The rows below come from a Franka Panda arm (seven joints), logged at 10 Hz.
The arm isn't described. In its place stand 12 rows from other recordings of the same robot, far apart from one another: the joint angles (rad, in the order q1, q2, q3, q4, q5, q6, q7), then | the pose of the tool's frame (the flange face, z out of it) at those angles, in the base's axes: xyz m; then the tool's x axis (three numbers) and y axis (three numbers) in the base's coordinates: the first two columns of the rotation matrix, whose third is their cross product.
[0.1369 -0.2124 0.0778 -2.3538 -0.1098 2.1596 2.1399] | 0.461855, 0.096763, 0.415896, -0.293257, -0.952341, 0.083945, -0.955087, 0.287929, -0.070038
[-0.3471 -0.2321 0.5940 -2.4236 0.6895 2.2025 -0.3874] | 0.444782, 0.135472, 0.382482, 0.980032, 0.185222, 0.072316, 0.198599, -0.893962, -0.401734
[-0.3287 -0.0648 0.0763 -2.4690 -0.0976 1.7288 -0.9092] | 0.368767, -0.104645, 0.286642, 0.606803, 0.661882, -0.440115, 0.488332, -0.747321, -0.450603
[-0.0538 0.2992 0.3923 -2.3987 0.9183 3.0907 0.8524] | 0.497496, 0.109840, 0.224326, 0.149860, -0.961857, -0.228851, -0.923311, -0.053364, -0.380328
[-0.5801 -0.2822 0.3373 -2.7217 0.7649 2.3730 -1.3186] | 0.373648, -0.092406, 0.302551, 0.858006, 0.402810, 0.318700, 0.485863, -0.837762, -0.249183
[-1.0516 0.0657 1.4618 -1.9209 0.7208 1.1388 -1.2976] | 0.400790, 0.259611, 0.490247, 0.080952, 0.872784, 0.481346, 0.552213, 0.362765, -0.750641
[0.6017 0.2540 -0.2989 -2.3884 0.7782 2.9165 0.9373] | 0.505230, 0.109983, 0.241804, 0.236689, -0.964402, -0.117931, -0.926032, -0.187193, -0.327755
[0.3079 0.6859 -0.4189 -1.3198 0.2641 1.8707 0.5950] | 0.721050, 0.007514, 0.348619, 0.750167, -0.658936, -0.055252, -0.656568, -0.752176, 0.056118
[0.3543 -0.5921 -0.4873 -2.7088 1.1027 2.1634 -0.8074] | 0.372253, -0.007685, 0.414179, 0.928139, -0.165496, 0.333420, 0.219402, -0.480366, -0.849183
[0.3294 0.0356 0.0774 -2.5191 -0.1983 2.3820 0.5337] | 0.408008, 0.173886, 0.251425, 0.994777, 0.019672, -0.100156, 0.037831, -0.982425, 0.182786
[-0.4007 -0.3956 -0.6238 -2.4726 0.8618 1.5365 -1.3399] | 0.259830, -0.278506, 0.429978, 0.753566, -0.210421, 0.622785, 0.421132, -0.572922, -0.703141
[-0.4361 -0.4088 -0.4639 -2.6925 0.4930 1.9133 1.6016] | 0.248300, -0.239723, 0.334445, -0.838587, -0.252491, -0.482722, -0.489403, 0.738384, 0.463976
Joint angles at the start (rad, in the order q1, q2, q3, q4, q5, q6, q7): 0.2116, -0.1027, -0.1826, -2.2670, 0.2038, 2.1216, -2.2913
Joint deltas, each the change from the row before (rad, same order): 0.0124, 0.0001, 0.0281, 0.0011, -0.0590, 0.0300, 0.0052; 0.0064, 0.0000, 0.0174, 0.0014, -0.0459, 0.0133, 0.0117; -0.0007, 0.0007, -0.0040, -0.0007, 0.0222, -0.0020, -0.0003; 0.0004, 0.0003, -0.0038, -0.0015, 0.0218, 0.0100, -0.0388; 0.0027, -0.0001, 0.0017, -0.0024, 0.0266, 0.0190, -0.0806; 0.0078, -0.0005, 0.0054, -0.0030, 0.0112, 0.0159, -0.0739
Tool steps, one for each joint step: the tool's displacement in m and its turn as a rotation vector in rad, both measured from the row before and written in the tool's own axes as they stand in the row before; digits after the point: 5 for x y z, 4 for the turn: 0.01276, 0.01211, 0.00050, 0.0165, -0.0573, -0.0664; 0.00730, 0.00714, -0.00033, 0.0168, -0.0384, -0.0375; -0.00106, -0.00115, 0.00063, -0.0098, 0.0161, 0.0169; -0.00130, 0.00001, -0.00024, -0.0185, 0.0080, -0.0230; 0.00138, 0.00290, -0.00039, -0.0266, 0.0038, -0.0694; 0.00449, 0.00501, 0.00064, -0.0140, -0.0031, -0.0800
